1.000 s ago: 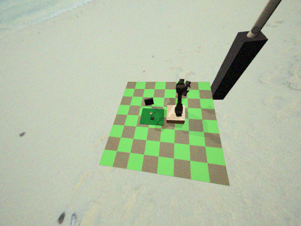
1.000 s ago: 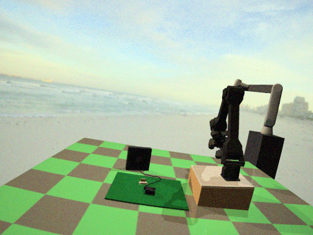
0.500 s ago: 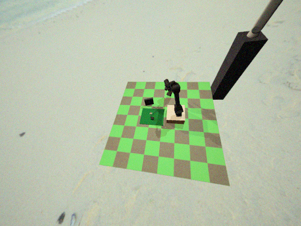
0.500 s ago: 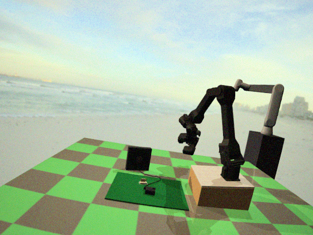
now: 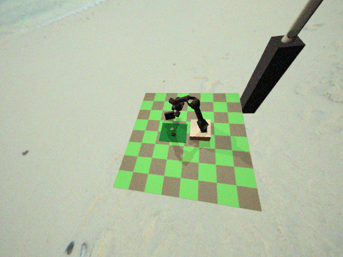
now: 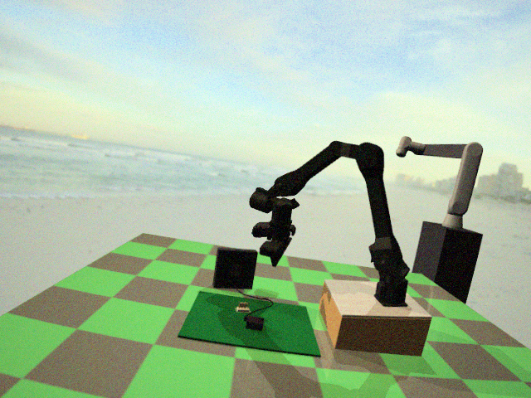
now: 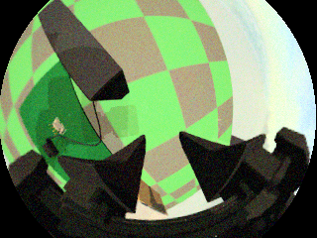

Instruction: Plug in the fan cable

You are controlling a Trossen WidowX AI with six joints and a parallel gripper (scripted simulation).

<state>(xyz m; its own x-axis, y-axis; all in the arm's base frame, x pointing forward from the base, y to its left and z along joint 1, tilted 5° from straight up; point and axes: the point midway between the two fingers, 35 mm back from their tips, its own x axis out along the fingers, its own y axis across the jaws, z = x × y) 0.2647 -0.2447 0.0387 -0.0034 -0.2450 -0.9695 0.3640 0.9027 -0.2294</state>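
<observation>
The dark fan plug lies 270 mm to the left of my gripper tip, 70 mm below it and 60 mm ahead of it. Round my gripper tip: black fan 120 mm ahead, 50 mm to the left, 20 mm below; dark green board 240 mm to the left, 100 mm below, 70 mm ahead; four-pin fan header 190 mm to the left, 90 mm ahead, 80 mm below.
</observation>
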